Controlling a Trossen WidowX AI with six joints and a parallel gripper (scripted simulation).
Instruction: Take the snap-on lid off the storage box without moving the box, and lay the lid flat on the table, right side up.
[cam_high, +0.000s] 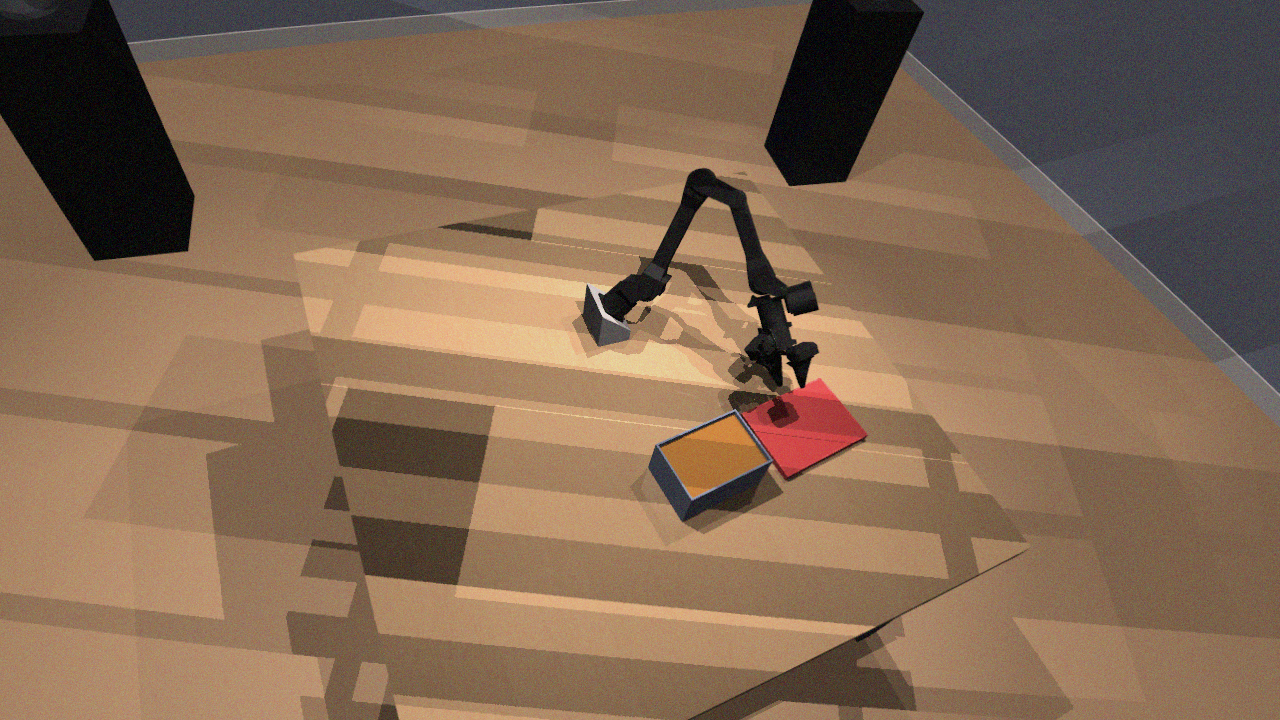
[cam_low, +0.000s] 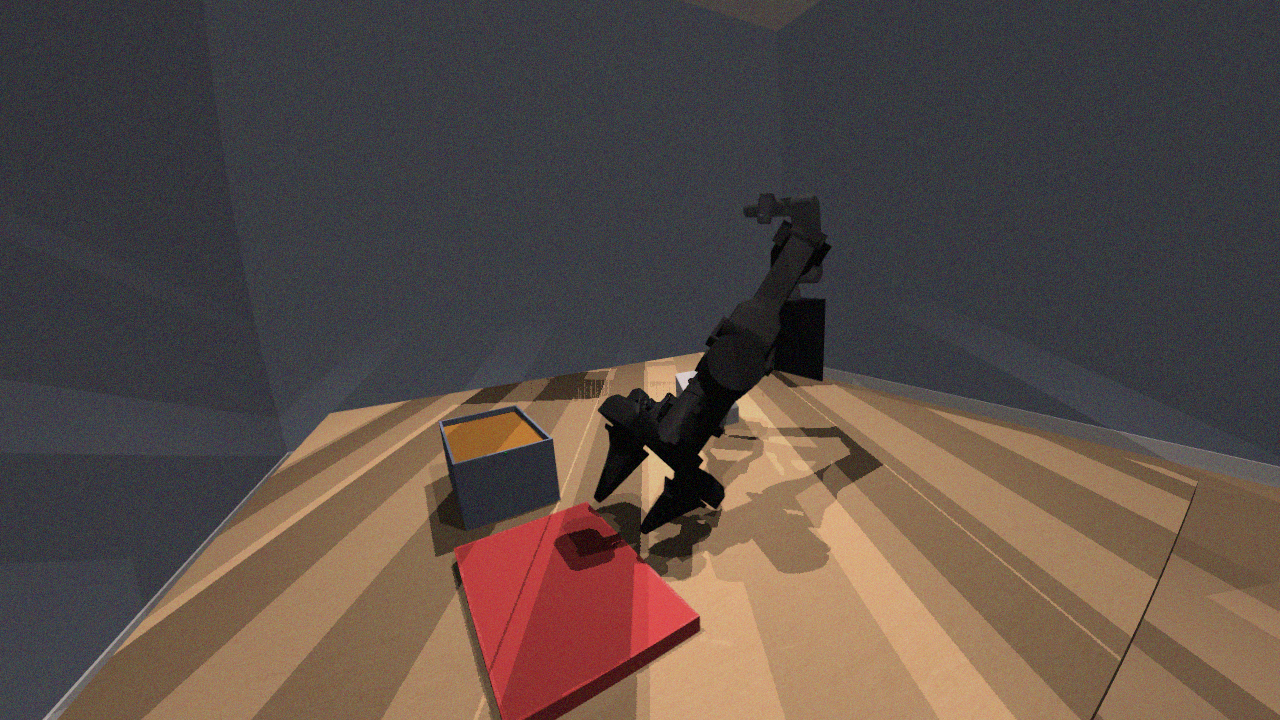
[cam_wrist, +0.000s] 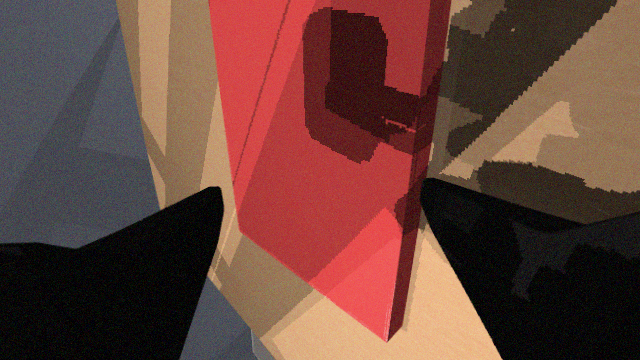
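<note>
The red lid is 8 cm ahead of my gripper tip, 2 cm to the left of it and 5 cm below it. Also, from my gripper tip: storage box 14 cm ahead, 25 cm to the right, 1 cm below.
</note>
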